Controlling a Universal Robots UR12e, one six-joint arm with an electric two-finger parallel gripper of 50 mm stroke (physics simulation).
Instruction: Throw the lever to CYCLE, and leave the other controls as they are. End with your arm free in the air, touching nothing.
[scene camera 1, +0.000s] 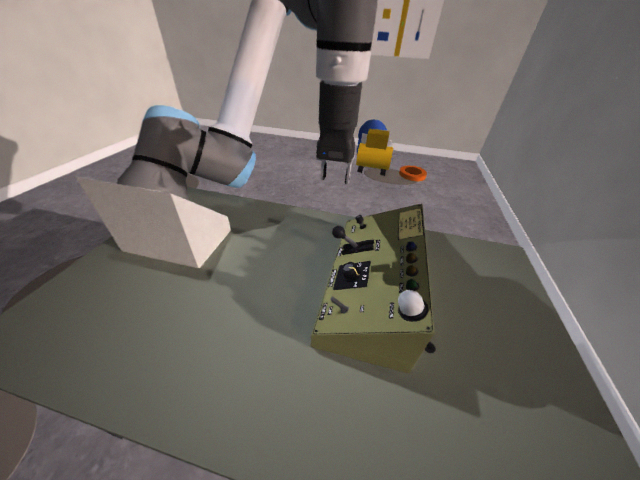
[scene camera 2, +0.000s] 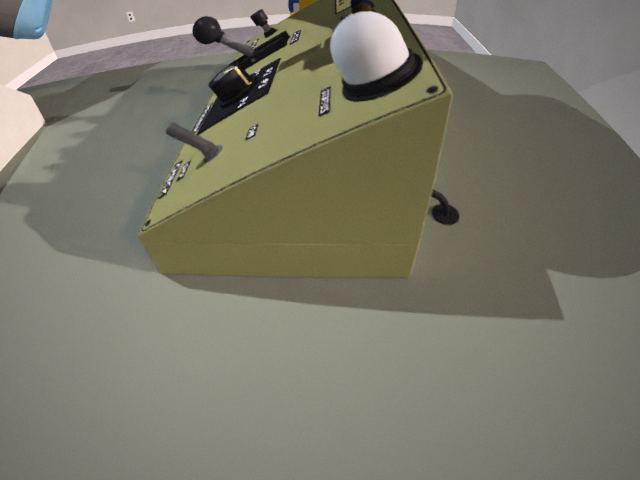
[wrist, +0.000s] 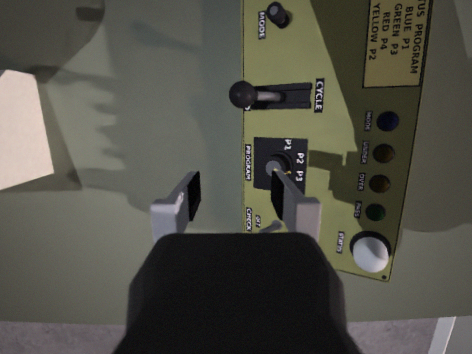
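Seen in the pictures: gripper, fingertip midpoint: (scene camera 1: 335, 179) (wrist: 235, 185); arm's base at its link origin: (scene camera 1: 153, 196).
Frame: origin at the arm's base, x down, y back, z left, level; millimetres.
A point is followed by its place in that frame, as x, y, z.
Observation:
The lever with a black ball knob (scene camera 1: 338, 231) {49, -583, 69} (scene camera 2: 207, 29) {57, -590, 66} (wrist: 243, 94) {43, -583, 82} leans out of its dark slot on the sloped olive panel (scene camera 1: 382, 320) {69, -741, -191} (scene camera 2: 289, 206) {115, -732, -225} (wrist: 327, 200) {73, -732, -90}. Its knob is at the slot's end away from the CYCLE label (wrist: 319, 95) {84, -707, 85}; in the wrist view it partly covers the label at that end. My gripper (scene camera 1: 336, 173) {-153, -571, 2} (wrist: 235, 185) {-153, -571, 2} is open and empty, high in the air above the panel, touching nothing. In the wrist view its right finger overlaps the area of the program dial. The gripper does not show in scene camera 2.
Also on the panel are the program dial (scene camera 1: 351, 271) {81, -648, -53} (scene camera 2: 231, 83) {90, -650, -56}, the check toggle (scene camera 1: 339, 304) {93, -639, -159} (scene camera 2: 193, 140) {94, -640, -161}, the mode switch (scene camera 1: 360, 222) {87, -638, 191} (scene camera 2: 262, 21) {87, -640, 192} (wrist: 277, 15) {71, -633, 196}, several small lamps and a white dome (scene camera 1: 411, 303) {-1, -786, -183} (scene camera 2: 369, 49) {9, -788, -189} (wrist: 370, 254) {-2, -777, -151}. A pale block (scene camera 1: 149, 222) {43, -32, -75} stands by the arm's base.

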